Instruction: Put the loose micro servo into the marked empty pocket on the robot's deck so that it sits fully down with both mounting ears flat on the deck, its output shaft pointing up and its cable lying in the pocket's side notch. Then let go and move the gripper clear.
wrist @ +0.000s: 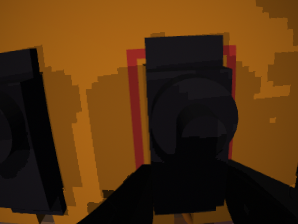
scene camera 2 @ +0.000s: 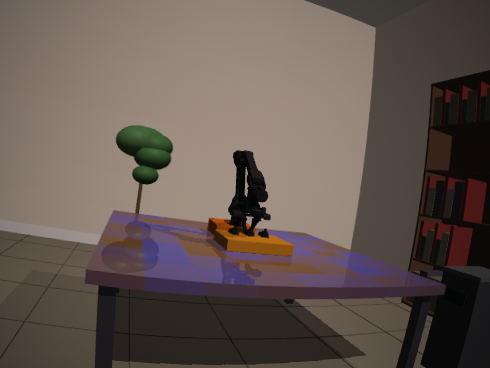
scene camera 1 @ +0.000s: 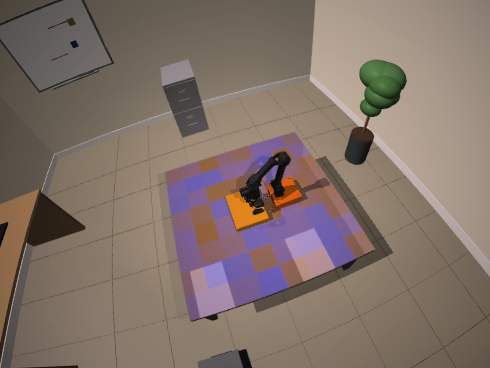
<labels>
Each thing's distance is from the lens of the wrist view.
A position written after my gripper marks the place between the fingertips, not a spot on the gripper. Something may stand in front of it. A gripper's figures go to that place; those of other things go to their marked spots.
my gripper [wrist: 186, 171]: 0.10 m
dark micro servo [wrist: 192, 117]: 0.06 m
</labels>
